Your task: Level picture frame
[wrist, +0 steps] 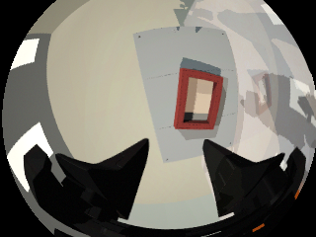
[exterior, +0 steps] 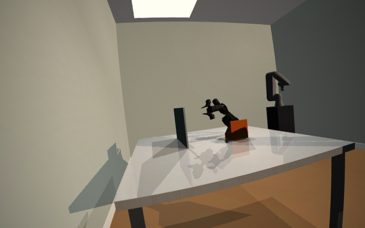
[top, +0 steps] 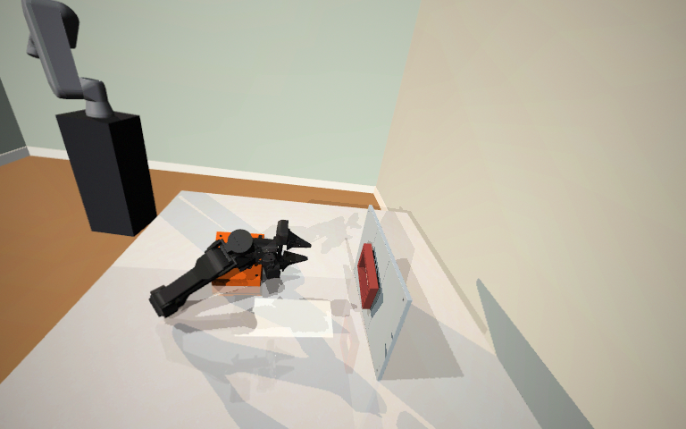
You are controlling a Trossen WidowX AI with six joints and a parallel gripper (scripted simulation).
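Right now my gripper tip is 20 cm short of the red picture frame, 4 cm to the right of it and 9 cm above it. From my gripper tip the other things lie so: grey wall panel 21 cm ahead, 4 cm to the left, 10 cm below.
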